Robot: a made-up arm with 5 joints.
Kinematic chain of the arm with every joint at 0, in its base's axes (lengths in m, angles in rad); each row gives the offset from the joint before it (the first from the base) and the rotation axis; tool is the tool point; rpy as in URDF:
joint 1: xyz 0.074 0 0.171 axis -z
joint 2: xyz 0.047 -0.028 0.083 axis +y
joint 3: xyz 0.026 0 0.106 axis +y
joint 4: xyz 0.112 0 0.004 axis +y
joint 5: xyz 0.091 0.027 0 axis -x
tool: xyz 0 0 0 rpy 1.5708 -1.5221 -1.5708
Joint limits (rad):
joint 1: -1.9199..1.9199
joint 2: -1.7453..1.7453
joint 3: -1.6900..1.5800
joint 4: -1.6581..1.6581
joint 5: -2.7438..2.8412
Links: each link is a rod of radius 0.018 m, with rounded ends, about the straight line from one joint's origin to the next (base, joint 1, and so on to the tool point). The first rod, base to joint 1, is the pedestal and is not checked.
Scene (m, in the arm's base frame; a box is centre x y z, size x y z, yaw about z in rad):
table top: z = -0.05
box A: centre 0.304 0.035 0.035 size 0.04 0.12 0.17 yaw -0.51
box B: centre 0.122 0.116 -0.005 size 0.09 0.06 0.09 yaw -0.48
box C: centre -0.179 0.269 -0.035 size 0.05 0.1 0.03 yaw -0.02
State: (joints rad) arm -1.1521 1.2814 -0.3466 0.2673 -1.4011
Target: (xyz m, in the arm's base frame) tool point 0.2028 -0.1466 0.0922
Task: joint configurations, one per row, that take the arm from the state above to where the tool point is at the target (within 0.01 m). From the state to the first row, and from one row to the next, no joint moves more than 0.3 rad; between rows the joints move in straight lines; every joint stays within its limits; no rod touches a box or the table.
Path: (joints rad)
1: -0.9121 1.1809 -0.1125 0.3875 -1.5653
2: -0.6721 1.0804 0.1215 0.5077 -1.7296
3: -0.4320 0.9799 0.3556 0.6278 -1.8938
4: -0.1920 0.8794 0.5896 0.7480 -2.0581
5: 0.0672 0.9301 0.4481 0.7088 -1.8938
6: 0.3264 0.9808 0.3066 0.6696 -1.7296
7: 0.5856 1.0315 0.1651 0.6304 -1.5653
8: 0.8448 1.0822 0.0236 0.5911 -1.4011

